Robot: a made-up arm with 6 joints. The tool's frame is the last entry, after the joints. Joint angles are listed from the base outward.
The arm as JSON. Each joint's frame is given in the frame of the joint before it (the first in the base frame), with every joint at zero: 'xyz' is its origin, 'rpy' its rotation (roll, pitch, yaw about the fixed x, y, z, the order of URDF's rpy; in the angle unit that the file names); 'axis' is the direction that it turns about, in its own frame. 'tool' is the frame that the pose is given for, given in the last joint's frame.
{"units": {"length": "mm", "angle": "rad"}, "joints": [
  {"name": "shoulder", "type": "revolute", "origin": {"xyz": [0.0, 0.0, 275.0], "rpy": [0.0, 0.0, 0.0]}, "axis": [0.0, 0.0, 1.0]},
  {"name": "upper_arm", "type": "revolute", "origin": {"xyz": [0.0, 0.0, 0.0], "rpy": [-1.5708, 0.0, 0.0]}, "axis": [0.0, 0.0, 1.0]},
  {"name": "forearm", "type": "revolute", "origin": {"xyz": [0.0, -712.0, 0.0], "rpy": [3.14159, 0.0, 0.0]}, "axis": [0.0, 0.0, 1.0]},
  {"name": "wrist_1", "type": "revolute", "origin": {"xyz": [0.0, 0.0, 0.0], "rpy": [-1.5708, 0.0, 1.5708]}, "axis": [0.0, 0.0, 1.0]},
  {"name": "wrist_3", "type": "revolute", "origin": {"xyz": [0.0, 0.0, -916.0], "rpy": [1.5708, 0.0, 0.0]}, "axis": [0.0, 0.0, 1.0]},
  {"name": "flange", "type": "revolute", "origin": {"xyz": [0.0, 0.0, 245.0], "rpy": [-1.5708, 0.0, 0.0]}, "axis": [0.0, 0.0, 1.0]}
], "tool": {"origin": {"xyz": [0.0, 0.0, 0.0], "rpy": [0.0, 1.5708, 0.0]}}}
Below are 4 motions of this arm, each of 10 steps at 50 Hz.
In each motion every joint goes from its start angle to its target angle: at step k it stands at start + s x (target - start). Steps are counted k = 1, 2, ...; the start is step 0. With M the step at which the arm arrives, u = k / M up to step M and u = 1 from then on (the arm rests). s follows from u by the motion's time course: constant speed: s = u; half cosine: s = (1 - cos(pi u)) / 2; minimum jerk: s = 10 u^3 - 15 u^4 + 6 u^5.
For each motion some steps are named. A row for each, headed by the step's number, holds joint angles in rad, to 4 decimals.
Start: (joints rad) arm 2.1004 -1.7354 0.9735 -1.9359 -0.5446 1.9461
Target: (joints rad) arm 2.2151 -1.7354 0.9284 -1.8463 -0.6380 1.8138
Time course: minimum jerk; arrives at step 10
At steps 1, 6, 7, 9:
1: 2.1014 -1.7354 0.9731 -1.9351 -0.5454 1.9450
6: 2.1787 -1.7354 0.9427 -1.8747 -0.6084 1.8558
7: 2.1964 -1.7354 0.9358 -1.8609 -0.6228 1.8354
9: 2.2141 -1.7354 0.9288 -1.8471 -0.6372 1.8149

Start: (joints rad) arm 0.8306 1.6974 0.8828 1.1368 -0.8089 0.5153
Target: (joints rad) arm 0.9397 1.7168 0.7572 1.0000 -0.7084 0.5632
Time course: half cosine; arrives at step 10
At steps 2, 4, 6, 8, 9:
2: 0.8410 1.6993 0.8708 1.1237 -0.7993 0.5199
4: 0.8683 1.7041 0.8394 1.0895 -0.7742 0.5318
6: 0.9020 1.7101 0.8006 1.0473 -0.7431 0.5467
8: 0.9293 1.7149 0.7692 1.0131 -0.7180 0.5586
9: 0.9370 1.7163 0.7603 1.0033 -0.7109 0.5620

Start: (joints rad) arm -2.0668 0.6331 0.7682 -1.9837 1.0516 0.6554
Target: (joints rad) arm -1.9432 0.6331 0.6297 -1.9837 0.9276 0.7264
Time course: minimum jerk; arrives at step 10
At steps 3, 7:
3: -2.0466 0.6331 0.7456 -1.9837 1.0314 0.6670
7: -1.9634 0.6331 0.6523 -1.9837 0.9478 0.7148

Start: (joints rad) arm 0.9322 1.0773 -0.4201 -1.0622 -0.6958 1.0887
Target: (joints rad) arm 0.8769 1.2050 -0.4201 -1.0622 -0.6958 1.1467
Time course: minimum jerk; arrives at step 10
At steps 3, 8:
3: 0.9232 1.0981 -0.4201 -1.0622 -0.6958 1.0982
8: 0.8801 1.1976 -0.4201 -1.0622 -0.6958 1.1433

